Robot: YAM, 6 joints.
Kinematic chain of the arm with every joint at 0, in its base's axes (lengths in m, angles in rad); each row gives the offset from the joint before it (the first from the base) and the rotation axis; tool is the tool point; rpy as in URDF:
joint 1: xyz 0 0 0.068 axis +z
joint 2: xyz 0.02 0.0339 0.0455 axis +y
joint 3: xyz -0.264 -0.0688 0 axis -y
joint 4: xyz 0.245 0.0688 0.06 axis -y
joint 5: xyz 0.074 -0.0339 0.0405 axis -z
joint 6: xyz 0.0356 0 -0.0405 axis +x
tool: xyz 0 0 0 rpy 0 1.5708 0
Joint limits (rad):
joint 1: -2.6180..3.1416
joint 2: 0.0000..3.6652
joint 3: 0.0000..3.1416
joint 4: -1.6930..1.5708
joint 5: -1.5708..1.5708
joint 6: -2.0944..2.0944
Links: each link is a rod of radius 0.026 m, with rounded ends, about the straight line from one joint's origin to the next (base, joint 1, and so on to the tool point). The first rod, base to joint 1, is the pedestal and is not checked.
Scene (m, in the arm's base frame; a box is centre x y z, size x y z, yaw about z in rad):
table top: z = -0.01
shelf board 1: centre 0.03 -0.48 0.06 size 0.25 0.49 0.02 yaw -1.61
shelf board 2: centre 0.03 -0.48 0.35 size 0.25 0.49 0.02 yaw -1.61
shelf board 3: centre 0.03 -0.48 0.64 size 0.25 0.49 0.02 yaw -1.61
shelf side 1: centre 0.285 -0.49 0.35 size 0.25 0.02 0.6 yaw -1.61
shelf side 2: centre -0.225 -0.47 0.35 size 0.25 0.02 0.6 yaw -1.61
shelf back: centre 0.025 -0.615 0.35 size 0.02 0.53 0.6 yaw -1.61
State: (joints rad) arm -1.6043 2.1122 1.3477 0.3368 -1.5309 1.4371
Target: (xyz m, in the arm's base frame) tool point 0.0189 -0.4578 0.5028
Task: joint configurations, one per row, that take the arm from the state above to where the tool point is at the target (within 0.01 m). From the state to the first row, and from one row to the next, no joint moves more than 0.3 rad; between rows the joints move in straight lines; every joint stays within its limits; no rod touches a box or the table.
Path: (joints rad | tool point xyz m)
1: -1.6028 1.8847 1.0924 0.2677 -1.5442 1.4371 | 0.0234 -0.3821 0.1948
2: -1.6014 1.6571 0.8371 0.1986 -1.5575 1.4371 | 0.0260 -0.3153 0.1950
3: -1.5999 1.4296 0.5818 0.1295 -1.5708 1.4371 | 0.0284 -0.2466 0.1822
4: -1.6003 1.3604 0.8654 0.1474 -1.4987 1.4371 | 0.0272 -0.2819 0.2820
5: -1.6007 1.2912 1.1489 0.1653 -1.4265 1.4371 | 0.0269 -0.2782 0.3937
6: -1.6011 1.2220 1.4325 0.1832 -1.3544 1.4371 | 0.0277 -0.2332 0.5028
7: -1.6007 1.4477 1.6594 0.2450 -1.2950 1.4371 | 0.0256 -0.2905 0.5226
8: -1.6003 1.6735 1.8864 0.3067 -1.2357 1.4371 | 0.0233 -0.3491 0.5291
9: -1.5999 1.8993 2.1133 0.3684 -1.1764 1.4371 | 0.0211 -0.4059 0.5223
10: -1.5994 2.1250 2.3402 0.4301 -1.1170 1.4371 | 0.0189 -0.4578 0.5028

